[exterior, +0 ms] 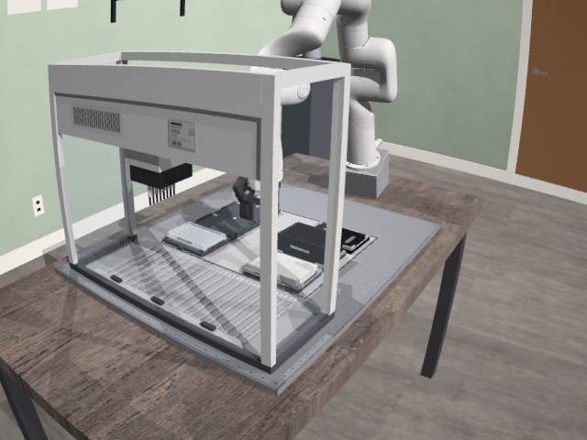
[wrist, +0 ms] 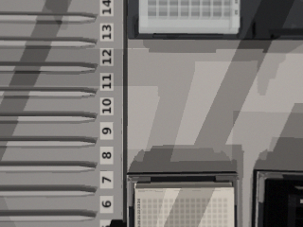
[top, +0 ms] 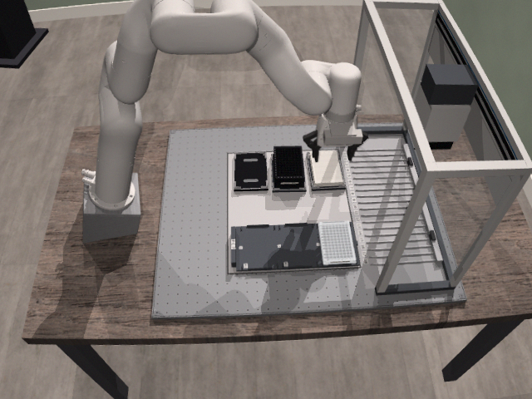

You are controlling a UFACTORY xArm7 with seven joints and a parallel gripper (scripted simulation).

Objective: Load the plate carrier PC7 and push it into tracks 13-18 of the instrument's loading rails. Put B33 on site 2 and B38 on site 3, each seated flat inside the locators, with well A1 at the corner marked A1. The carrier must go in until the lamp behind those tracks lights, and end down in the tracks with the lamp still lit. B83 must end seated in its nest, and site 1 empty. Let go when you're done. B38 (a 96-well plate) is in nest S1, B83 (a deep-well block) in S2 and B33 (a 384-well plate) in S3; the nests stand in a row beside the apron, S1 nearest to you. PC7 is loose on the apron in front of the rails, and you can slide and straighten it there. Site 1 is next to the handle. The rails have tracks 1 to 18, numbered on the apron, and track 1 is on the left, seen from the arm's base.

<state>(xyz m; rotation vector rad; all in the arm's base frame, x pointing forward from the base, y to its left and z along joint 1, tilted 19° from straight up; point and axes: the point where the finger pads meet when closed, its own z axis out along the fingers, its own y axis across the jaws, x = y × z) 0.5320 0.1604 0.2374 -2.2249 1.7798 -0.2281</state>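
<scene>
The cream 384-well plate B33 lies 10 mm behind my hand, 60 mm to the left of it and 120 mm below it. Round my hand: 96-well plate B38: 40 mm ahead, 190 mm to the right, 120 mm below; then nest S3: 10 mm behind, 60 mm to the left, 140 mm below; then black deep-well block B83: 120 mm behind, 30 mm to the left, 110 mm below.
</scene>
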